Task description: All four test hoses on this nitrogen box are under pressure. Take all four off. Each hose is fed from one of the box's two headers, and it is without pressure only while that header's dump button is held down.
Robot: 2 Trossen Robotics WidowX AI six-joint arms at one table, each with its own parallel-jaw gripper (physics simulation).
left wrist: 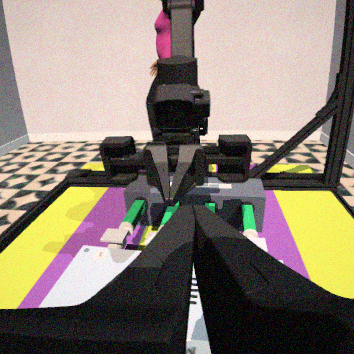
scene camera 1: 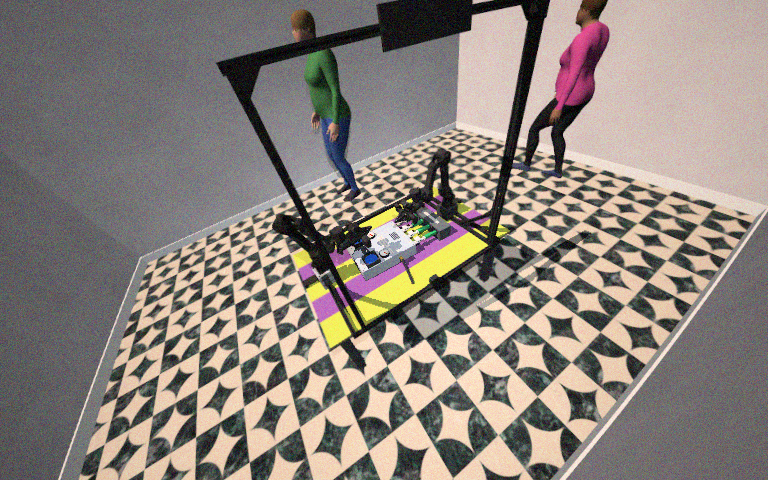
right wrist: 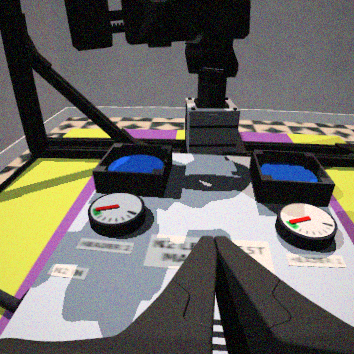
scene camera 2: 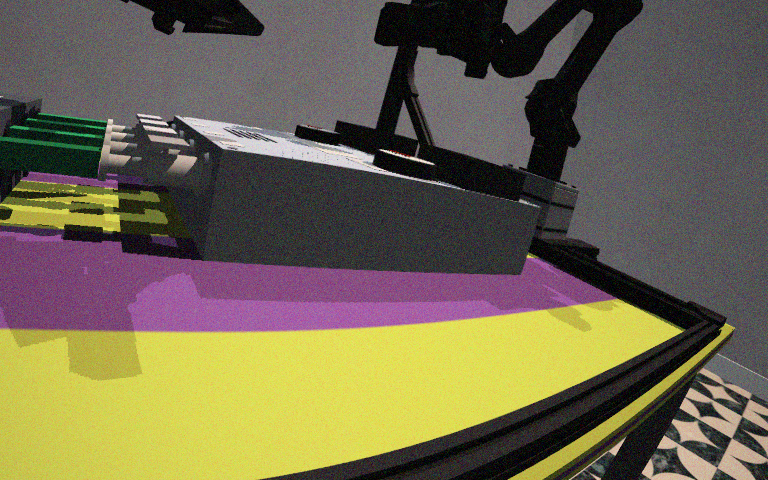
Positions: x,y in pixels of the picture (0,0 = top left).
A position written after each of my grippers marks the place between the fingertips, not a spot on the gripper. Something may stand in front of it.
Labels:
My left gripper [left wrist: 190,216] is shut, holding nothing. My right gripper [scene camera 2: 261,31] is shut, with nothing in its grasp.

